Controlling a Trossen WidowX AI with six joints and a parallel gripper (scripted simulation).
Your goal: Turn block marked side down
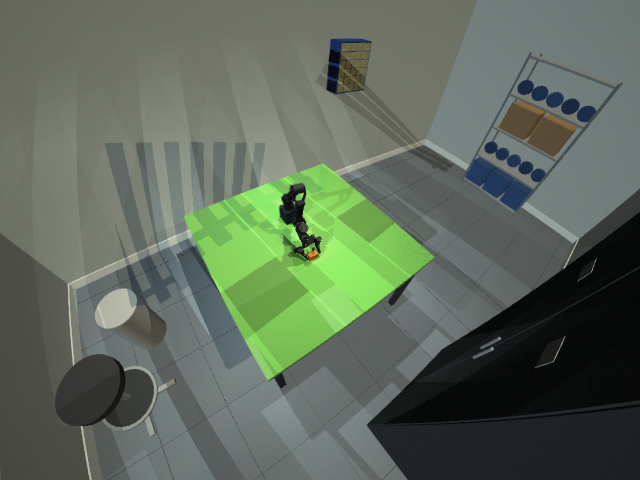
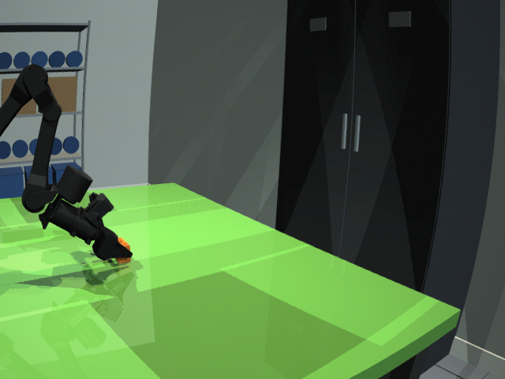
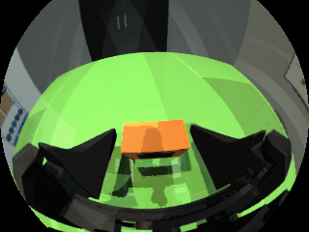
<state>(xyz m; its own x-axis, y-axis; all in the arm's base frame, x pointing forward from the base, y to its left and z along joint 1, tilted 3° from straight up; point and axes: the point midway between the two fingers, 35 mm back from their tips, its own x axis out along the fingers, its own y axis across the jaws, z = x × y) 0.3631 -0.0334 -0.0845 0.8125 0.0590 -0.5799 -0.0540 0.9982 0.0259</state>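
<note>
Right now my gripper tip is 20 mm past the orange block.
</note>
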